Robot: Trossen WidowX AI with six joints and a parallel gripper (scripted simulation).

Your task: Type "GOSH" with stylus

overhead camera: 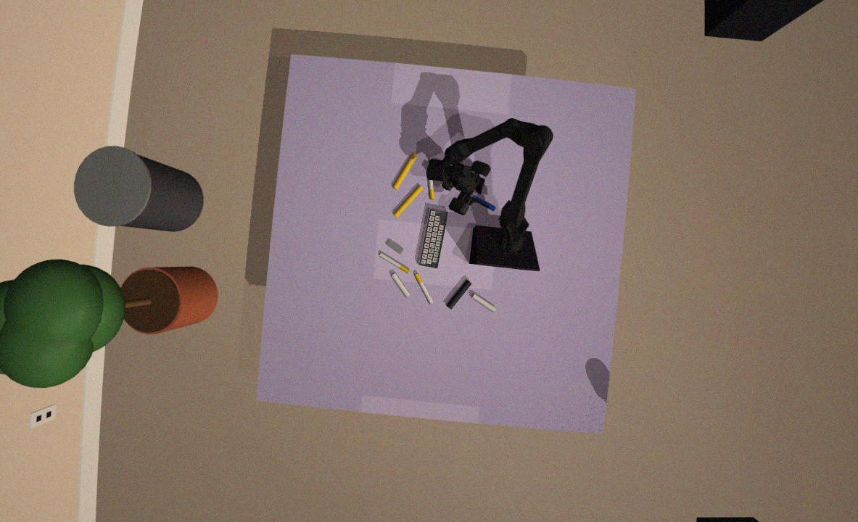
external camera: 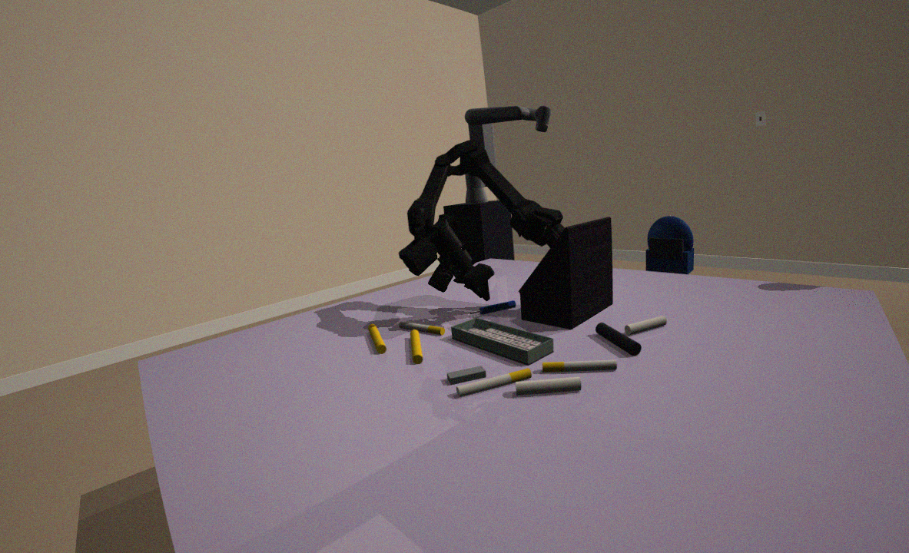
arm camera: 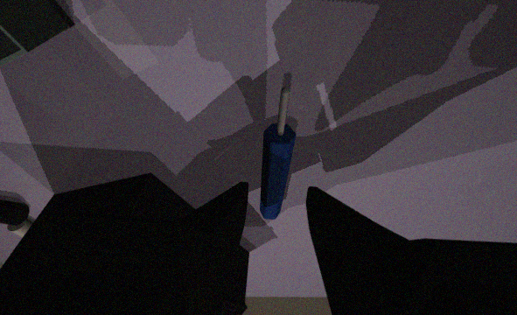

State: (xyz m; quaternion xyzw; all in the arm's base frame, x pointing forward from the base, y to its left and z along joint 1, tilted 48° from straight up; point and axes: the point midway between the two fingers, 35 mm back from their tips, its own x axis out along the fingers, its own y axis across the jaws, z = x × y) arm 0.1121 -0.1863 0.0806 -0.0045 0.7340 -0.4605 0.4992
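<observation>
My gripper tip is 3 cm above the stylus. Also, from my gripper tip: stylus tip 3 cm ahead, 2 cm to the right, 3 cm below; grey block 29 cm ahead, 19 cm to the left, 3 cm below.
</observation>
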